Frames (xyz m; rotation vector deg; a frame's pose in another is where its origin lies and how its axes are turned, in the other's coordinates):
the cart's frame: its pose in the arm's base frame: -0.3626 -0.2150 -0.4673 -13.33 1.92 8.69
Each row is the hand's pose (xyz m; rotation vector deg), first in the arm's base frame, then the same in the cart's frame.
Working: the arm's base frame: its pose in the cart's frame: 0.3660 0.0450 0.5100 13.33 -1.92 -8.69

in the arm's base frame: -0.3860 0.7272 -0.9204 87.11 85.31 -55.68
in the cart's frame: 0.1372 1.0126 -0.2223 104.80 87.20 -50.28
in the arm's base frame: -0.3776 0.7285 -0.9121 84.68 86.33 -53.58
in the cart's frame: 0.1453 1.0107 -0.2138 102.36 88.02 -48.08
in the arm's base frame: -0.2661 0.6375 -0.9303 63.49 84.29 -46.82
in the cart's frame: 0.2431 0.9102 -0.2509 81.08 85.63 -42.40
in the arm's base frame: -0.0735 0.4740 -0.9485 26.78 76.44 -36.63
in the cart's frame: 0.4105 0.7275 -0.3035 44.15 77.70 -34.39
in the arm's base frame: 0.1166 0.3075 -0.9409 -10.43 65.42 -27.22
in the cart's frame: 0.5736 0.5364 -0.3319 6.60 67.21 -27.11
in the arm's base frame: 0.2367 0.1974 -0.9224 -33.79 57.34 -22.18
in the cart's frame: 0.6753 0.4079 -0.3376 -17.06 59.84 -23.28
